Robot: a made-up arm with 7 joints. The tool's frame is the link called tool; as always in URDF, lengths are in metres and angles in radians. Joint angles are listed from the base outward.
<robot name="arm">
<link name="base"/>
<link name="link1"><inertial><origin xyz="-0.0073 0.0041 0.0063"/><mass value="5.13"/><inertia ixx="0.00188" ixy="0" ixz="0" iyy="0.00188" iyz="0" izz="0.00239"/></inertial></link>
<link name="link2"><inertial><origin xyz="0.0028 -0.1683 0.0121"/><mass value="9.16"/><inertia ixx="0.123" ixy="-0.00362" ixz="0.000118" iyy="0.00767" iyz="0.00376" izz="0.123"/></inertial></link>
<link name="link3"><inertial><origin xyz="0.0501 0.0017 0.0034"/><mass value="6.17"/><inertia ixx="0.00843" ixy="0" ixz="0.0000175" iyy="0.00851" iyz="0" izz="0.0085"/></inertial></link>
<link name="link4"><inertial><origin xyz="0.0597 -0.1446 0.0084"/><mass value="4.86"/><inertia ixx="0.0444" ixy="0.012" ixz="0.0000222" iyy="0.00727" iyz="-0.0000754" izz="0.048"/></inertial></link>
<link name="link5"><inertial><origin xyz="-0.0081 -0.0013 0.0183"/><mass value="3.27"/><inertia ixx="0.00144" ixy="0" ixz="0" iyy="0.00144" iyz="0" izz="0.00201"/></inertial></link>
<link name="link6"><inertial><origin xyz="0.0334 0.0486 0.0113"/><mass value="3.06"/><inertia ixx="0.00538" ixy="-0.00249" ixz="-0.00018" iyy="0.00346" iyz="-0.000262" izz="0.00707"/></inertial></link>
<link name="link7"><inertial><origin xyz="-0.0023 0.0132 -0.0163"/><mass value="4.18"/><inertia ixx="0.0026" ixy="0" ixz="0" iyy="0.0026" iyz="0" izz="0.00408"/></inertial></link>
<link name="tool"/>
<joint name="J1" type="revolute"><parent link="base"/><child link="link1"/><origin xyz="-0.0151 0.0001 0.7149"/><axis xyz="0 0 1"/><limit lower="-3.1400" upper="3.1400"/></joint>
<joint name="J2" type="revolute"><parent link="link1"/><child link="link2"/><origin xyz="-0.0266 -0.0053 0.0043" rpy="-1.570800 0.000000 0.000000"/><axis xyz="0 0 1"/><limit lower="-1.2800" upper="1.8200"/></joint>
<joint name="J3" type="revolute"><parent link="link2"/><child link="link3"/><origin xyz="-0.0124 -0.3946 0.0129" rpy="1.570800 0.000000 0.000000"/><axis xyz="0 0 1"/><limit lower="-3.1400" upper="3.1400"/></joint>
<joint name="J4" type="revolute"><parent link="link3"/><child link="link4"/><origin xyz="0.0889 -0.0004 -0.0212" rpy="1.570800 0.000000 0.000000"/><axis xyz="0 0 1"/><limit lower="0.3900" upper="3.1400"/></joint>
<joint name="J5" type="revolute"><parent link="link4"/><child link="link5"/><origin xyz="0.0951 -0.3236 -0.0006" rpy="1.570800 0.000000 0.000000"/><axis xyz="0 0 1"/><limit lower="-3.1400" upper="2.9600"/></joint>
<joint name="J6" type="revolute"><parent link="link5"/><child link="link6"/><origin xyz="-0.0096 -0.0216 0.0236" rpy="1.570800 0.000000 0.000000"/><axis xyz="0 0 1"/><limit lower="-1.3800" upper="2.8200"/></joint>
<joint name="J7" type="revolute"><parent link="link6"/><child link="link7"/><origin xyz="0.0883 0.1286 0.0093" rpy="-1.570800 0.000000 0.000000"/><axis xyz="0 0 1"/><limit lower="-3.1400" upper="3.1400"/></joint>
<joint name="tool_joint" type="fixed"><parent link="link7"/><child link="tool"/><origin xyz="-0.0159 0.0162 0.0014" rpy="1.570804 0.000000 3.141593"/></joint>
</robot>
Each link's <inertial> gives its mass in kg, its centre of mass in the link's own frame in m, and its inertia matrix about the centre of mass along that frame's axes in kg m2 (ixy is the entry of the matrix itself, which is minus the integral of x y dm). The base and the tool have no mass. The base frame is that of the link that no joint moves.
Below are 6 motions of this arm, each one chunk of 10 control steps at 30 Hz.
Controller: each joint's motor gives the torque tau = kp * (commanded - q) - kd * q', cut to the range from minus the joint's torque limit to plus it. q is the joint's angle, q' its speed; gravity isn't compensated. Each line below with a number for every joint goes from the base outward.
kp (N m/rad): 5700 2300 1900 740 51 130 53
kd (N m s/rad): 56 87 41 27 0.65 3.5 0.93
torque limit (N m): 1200 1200 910 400 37 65 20
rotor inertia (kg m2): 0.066 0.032 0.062 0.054 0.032 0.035 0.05
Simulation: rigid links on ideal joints. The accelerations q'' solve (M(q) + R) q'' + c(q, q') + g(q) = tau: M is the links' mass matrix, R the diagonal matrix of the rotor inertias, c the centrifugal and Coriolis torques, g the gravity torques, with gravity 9.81 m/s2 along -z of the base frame. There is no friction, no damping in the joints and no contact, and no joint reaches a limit. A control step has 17 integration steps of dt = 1/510 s. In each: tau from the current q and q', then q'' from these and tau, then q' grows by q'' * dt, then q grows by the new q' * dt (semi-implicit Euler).
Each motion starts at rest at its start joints. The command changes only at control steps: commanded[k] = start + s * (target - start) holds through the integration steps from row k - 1 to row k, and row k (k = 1, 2, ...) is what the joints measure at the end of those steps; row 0 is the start. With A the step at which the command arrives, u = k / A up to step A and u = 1 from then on. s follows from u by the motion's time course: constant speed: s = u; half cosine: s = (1 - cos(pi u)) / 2; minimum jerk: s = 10 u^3 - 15 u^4 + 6 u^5; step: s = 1 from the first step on.
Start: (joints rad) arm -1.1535 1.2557 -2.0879 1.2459 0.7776 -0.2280 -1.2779
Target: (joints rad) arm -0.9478 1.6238 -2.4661 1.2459 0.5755 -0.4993 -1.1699
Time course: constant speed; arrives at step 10
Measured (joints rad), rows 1 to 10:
1: -1.1403 1.2791 -2.1055 1.2197 0.7478 -0.2095 -1.2701
2: -1.1169 1.3190 -2.1309 1.1878 0.6995 -0.2011 -1.2516
3: -1.0952 1.3631 -2.1612 1.1766 0.6429 -0.2199 -1.2324
4: -1.0740 1.4062 -2.1966 1.1853 0.5875 -0.2602 -1.2226
5: -1.0508 1.4479 -2.2364 1.2055 0.5446 -0.3120 -1.2221
6: -1.0267 1.4894 -2.2787 1.2294 0.5227 -0.3683 -1.2226
7: -1.0033 1.5311 -2.3216 1.2512 0.5212 -0.4230 -1.2170
8: -0.9810 1.5724 -2.3636 1.2670 0.5294 -0.4711 -1.2043
9: -0.9598 1.6125 -2.4043 1.2754 0.5337 -0.5106 -1.1882
10: -0.9398 1.6509 -2.4436 1.2773 0.5248 -0.5421 -1.1732

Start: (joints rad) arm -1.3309 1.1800 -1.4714 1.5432 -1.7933 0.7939 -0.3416
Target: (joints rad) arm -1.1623 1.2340 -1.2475 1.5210 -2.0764 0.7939 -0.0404
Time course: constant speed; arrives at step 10
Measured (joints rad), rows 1 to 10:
1: -1.3207 1.1852 -1.4609 1.5270 -1.8123 0.8103 -0.3275
2: -1.3029 1.1970 -1.4334 1.5063 -1.8347 0.8125 -0.2939
3: -1.2835 1.2138 -1.3959 1.4958 -1.8465 0.7840 -0.2552
4: -1.2630 1.2331 -1.3556 1.4948 -1.8595 0.7441 -0.2239
5: -1.2419 1.2517 -1.3181 1.4991 -1.8836 0.7119 -0.2009
6: -1.2217 1.2664 -1.2868 1.5052 -1.9170 0.6950 -0.1790
7: -1.2037 1.2756 -1.2629 1.5102 -1.9541 0.6938 -0.1519
8: -1.1878 1.2797 -1.2453 1.5119 -1.9912 0.7047 -0.1186
9: -1.1732 1.2801 -1.2315 1.5098 -2.0272 0.7218 -0.0825
10: -1.1588 1.2792 -1.2183 1.5050 -2.0607 0.7392 -0.0476

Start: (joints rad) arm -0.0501 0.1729 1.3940 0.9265 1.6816 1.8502 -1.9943
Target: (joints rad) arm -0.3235 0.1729 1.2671 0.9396 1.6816 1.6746 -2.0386
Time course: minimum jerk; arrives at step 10
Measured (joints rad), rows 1 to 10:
1: -0.0516 0.1744 1.3934 0.9155 1.6782 1.8432 -1.9950
2: -0.0636 0.1742 1.3911 0.8959 1.6380 1.8267 -1.9949
3: -0.0905 0.1712 1.3844 0.8781 1.5510 1.8084 -1.9936
4: -0.1317 0.1679 1.3705 0.8642 1.4495 1.7911 -1.9931
5: -0.1826 0.1669 1.3472 0.8535 1.3802 1.7670 -1.9956
6: -0.2360 0.1702 1.3155 0.8479 1.3748 1.7270 -2.0019
7: -0.2831 0.1779 1.2811 0.8501 1.4412 1.6728 -2.0110
8: -0.3166 0.1876 1.2514 0.8609 1.5675 1.6178 -2.0216
9: -0.3334 0.1962 1.2318 0.8774 1.7226 1.5778 -2.0327
10: -0.3369 0.2013 1.2239 0.8949 1.8568 1.5632 -2.0424

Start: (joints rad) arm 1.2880 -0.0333 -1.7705 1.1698 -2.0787 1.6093 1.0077
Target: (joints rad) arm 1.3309 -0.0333 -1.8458 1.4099 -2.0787 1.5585 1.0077
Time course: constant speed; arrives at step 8
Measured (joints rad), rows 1 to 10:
1: 1.2943 -0.0353 -1.7764 1.1673 -2.0584 1.5987 1.0084
2: 1.3004 -0.0390 -1.7837 1.1674 -1.9948 1.5721 1.0100
3: 1.3055 -0.0430 -1.7934 1.1748 -1.9070 1.5495 1.0131
4: 1.3100 -0.0468 -1.8049 1.1888 -1.8356 1.5413 1.0180
5: 1.3144 -0.0501 -1.8172 1.2092 -1.8086 1.5421 1.0231
6: 1.3191 -0.0525 -1.8290 1.2369 -1.8282 1.5429 1.0252
7: 1.3242 -0.0537 -1.8397 1.2719 -1.8775 1.5401 1.0229
8: 1.3296 -0.0534 -1.8492 1.3121 -1.9339 1.5352 1.0177
9: 1.3293 -0.0507 -1.8513 1.3452 -1.9971 1.5379 1.0123
10: 1.3294 -0.0469 -1.8512 1.3658 -2.0511 1.5495 1.0088

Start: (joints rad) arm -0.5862 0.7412 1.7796 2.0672 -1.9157 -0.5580 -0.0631
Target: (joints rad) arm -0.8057 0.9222 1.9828 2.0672 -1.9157 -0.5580 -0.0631
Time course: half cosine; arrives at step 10
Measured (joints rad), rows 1 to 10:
1: -0.5904 0.7480 1.7825 2.0563 -1.9264 -0.5686 -0.0636
2: -0.6047 0.7623 1.7899 2.0356 -1.9712 -0.5800 -0.0639
3: -0.6289 0.7821 1.8051 2.0168 -2.0492 -0.5813 -0.0634
4: -0.6604 0.8071 1.8269 2.0050 -2.1268 -0.5782 -0.0637
5: -0.6960 0.8368 1.8530 2.0021 -2.1681 -0.5757 -0.0649
6: -0.7320 0.8698 1.8810 2.0088 -2.1580 -0.5737 -0.0654
7: -0.7652 0.9029 1.9089 2.0243 -2.1039 -0.5712 -0.0637
8: -0.7921 0.9325 1.9336 2.0462 -2.0251 -0.5695 -0.0604
9: -0.8102 0.9560 1.9521 2.0710 -1.9422 -0.5712 -0.0576
10: -0.8173 0.9716 1.9613 2.0946 -1.8718 -0.5774 -0.0570

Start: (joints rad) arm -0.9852 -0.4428 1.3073 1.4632 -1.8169 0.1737 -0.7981
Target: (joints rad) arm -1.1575 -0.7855 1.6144 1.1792 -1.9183 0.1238 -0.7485
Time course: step
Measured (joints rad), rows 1 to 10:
1: -1.1950 -0.5734 1.4431 1.4894 -1.8125 0.2113 -0.7363
2: -1.1995 -0.6964 1.5449 1.3220 -1.8793 0.4119 -0.6752
3: -1.1638 -0.7898 1.6444 1.1717 -1.9796 0.2578 -0.6973
4: -1.1401 -0.8539 1.7313 1.0868 -1.9088 -0.0092 -0.7912
5: -1.1246 -0.8861 1.7715 1.0458 -1.7838 -0.1655 -0.8649
6: -1.1248 -0.8877 1.7614 1.0569 -1.7553 -0.1736 -0.8605
7: -1.1408 -0.8693 1.7161 1.1002 -1.8023 -0.0791 -0.8024
8: -1.1600 -0.8414 1.6586 1.1427 -1.8592 0.0574 -0.7436
9: -1.1709 -0.8121 1.6093 1.1674 -1.9194 0.1751 -0.7138
10: -1.1728 -0.7894 1.5812 1.1734 -1.9882 0.2323 -0.7144

